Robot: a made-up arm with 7 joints.
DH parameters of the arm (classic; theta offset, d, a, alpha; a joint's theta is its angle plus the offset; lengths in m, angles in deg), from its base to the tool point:
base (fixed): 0 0.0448 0 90
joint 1: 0 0.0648 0.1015 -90
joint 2: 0 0.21 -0.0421 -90
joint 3: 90 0.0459 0.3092 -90
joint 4: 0 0.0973 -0.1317 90
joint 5: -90 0.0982 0.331 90
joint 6: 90 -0.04 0.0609 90
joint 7: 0 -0.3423 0.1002 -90
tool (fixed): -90 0.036 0 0
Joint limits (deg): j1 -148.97..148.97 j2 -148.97..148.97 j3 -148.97..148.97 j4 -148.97..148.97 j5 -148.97..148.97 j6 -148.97..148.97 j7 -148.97..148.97
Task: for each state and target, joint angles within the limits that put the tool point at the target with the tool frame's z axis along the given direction. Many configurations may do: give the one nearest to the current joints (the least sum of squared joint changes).
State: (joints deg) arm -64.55 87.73 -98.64 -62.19 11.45 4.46 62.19
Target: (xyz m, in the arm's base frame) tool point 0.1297 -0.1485 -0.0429 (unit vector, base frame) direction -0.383 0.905 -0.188
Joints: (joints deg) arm -89.39 113.75 -94.40 -53.97 -15.91 -25.24 82.72
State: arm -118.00 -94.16 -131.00 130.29 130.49 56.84 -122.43
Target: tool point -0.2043 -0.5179 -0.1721 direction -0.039 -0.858 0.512
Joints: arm -142.88 -79.50 -96.99 148.97 113.12 12.76 -130.03
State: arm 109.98 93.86 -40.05 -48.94 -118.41 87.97 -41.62
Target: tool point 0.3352 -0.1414 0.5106 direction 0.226 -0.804 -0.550
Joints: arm 86.96 100.28 -4.65 -79.76 -112.08 101.25 -22.62
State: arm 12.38 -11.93 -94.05 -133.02 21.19 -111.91 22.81
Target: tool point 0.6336 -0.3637 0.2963 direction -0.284 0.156 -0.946
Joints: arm -9.28 26.20 -83.47 -148.97 -17.15 -77.95 75.77
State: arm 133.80 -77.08 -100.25 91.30 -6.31 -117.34 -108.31
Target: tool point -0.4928 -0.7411 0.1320 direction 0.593 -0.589 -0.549
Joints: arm 143.42 -62.71 -74.67 72.67 27.79 -106.93 -143.69
